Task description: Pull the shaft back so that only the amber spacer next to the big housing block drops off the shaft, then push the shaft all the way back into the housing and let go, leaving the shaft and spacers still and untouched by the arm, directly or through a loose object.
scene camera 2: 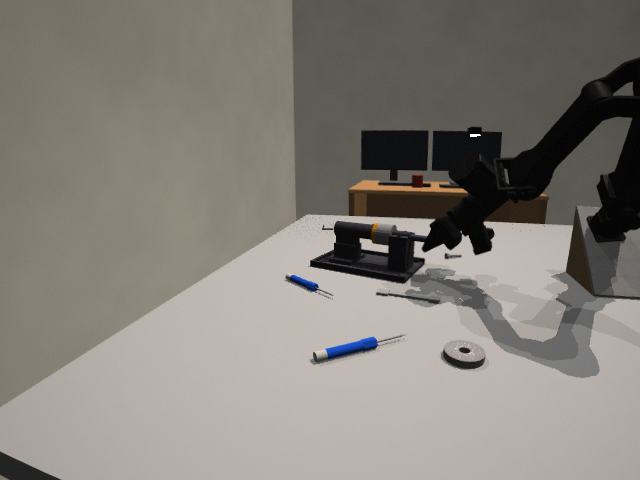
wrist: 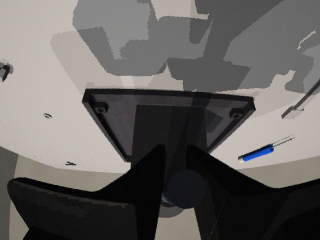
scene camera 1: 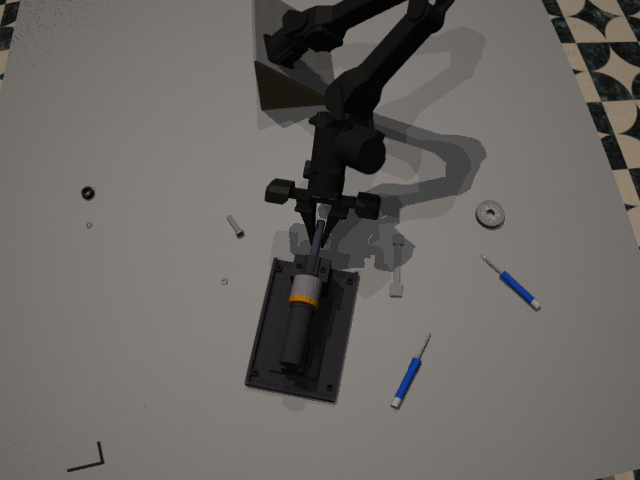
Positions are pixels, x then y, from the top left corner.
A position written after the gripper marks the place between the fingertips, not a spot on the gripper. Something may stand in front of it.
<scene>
gripper: scene camera 2 423, 249; wrist 175, 151; scene camera 1 317, 246
same spot on housing block: point(scene camera 2: 348, 257) = point(scene camera 1: 308, 351)
</scene>
